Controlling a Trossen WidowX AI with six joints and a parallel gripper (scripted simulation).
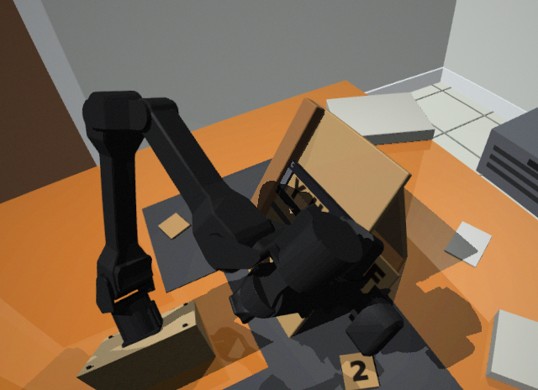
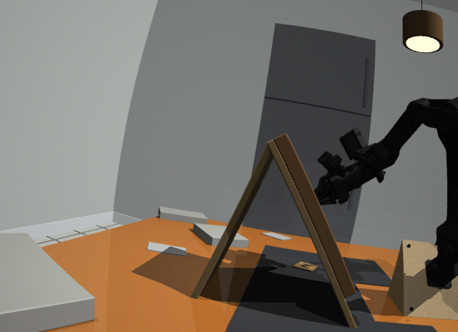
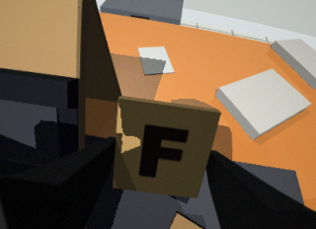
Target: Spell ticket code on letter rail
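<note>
My gripper tip is 13 cm to the right of the white ticket, 8 cm above it and 6 cm past it. Round my gripper tip: f tile right at my gripper tip; letter tile 41 cm to the left, 25 cm behind, 18 cm below; grey mat 18 cm below, 15 cm behind, 13 cm to the left.
</note>
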